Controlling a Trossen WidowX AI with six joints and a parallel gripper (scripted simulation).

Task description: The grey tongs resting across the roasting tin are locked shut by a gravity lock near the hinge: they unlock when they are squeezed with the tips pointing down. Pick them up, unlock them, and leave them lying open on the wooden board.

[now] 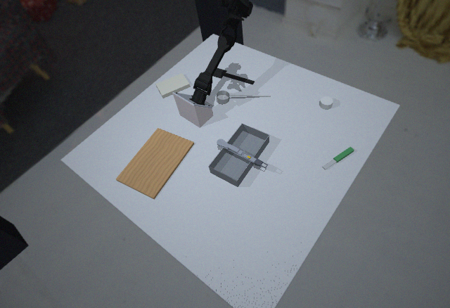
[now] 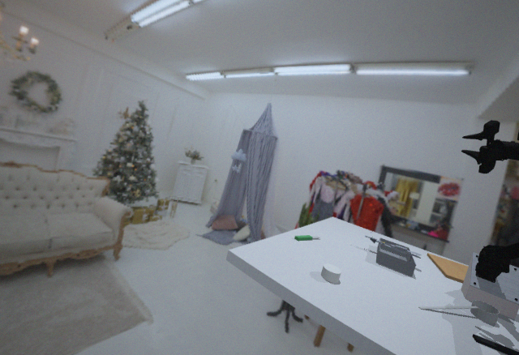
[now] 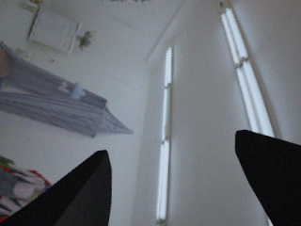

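My gripper tip is now 54 cm above the yellow lock piece, 27 cm to the left of it and 20 cm short of it. The rest, counted from my gripper tip: white round lid 59 cm below, 29 cm ahead, 28 cm to the left; then black spatula 60 cm below, 32 cm behind, 15 cm to the left; then grey roasting tin 57 cm below, 26 cm to the right, 13 cm ahead.
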